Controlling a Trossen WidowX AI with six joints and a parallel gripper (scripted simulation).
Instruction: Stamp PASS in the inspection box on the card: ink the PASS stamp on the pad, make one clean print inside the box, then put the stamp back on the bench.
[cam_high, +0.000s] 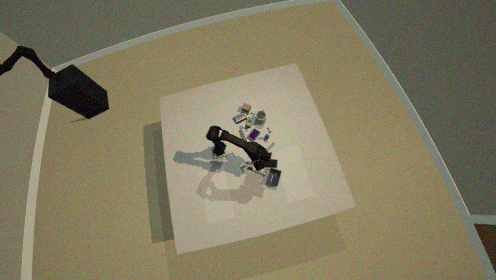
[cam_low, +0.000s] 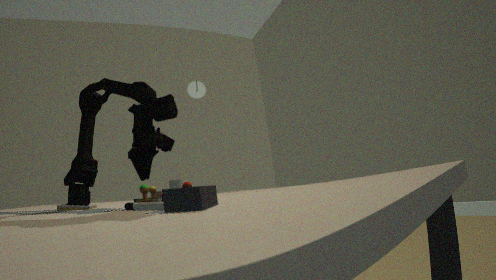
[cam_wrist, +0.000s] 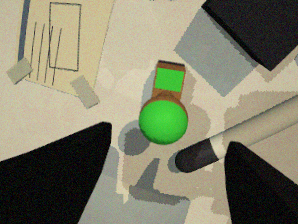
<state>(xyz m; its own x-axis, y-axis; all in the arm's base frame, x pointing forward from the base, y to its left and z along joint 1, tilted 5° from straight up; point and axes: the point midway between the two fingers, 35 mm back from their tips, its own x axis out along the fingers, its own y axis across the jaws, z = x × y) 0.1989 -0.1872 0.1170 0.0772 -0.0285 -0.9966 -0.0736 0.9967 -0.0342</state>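
Right now my gripper tip is 60 mm above the green-topped stamp. Also, from my gripper tip: cream card 30 mm ahead, 90 mm to the left, 80 mm below; red-topped stamp 120 mm ahead, 60 mm below; pen-like tool 30 mm behind, 50 mm to the right, 70 mm below.
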